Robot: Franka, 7 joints.
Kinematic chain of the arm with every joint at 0, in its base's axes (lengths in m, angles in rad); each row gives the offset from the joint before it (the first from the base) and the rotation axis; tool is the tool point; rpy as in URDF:
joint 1: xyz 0 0 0.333 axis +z
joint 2: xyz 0 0 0 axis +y
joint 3: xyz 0 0 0.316 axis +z
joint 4: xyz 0.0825 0 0 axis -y
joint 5: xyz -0.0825 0 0.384 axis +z
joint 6: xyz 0 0 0 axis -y
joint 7: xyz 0.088 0 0 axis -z
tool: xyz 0 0 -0.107 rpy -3.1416 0 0
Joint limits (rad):
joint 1: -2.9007..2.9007
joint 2: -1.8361..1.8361
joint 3: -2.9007..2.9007
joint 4: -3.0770..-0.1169
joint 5: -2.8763..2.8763
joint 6: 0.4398..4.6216
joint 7: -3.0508..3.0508
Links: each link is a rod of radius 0.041 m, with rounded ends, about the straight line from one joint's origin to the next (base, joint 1, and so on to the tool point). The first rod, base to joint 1, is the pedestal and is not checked.
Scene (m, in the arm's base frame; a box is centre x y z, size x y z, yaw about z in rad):
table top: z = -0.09
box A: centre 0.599 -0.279 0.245 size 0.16 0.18 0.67 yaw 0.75
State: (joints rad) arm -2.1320 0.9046 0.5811 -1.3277 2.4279 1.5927 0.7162
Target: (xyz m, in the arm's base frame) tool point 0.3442 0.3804 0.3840
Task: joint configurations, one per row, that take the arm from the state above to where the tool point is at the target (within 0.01 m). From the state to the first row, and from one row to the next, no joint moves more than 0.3 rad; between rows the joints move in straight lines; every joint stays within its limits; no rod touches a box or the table.
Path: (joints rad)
1: -2.0334 0.8703 0.5197 -1.5777 2.3468 1.6569 0.6362
2: -1.9348 0.8360 0.4583 -1.8276 2.2656 1.7212 0.5561
3: -1.8362 0.8016 0.3969 -2.0776 2.1845 1.7854 0.4761
4: -1.7377 0.7673 0.3355 -2.3275 2.1034 1.8496 0.3961
5: -1.6391 0.7330 0.2741 -2.5775 2.0223 1.9139 0.3160
6: -1.4531 0.7400 0.5131 -2.5448 2.0558 1.8694 0.3961
7: -1.2671 0.7471 0.7520 -2.5122 2.0893 1.8250 0.4761
8: -1.0812 0.7541 0.9909 -2.4796 2.1229 1.7806 0.5561
9: -0.8952 0.7612 1.2299 -2.4469 2.1564 1.7361 0.6362
10: -0.7093 0.7682 1.4688 -2.4143 2.1900 1.6917 0.7162

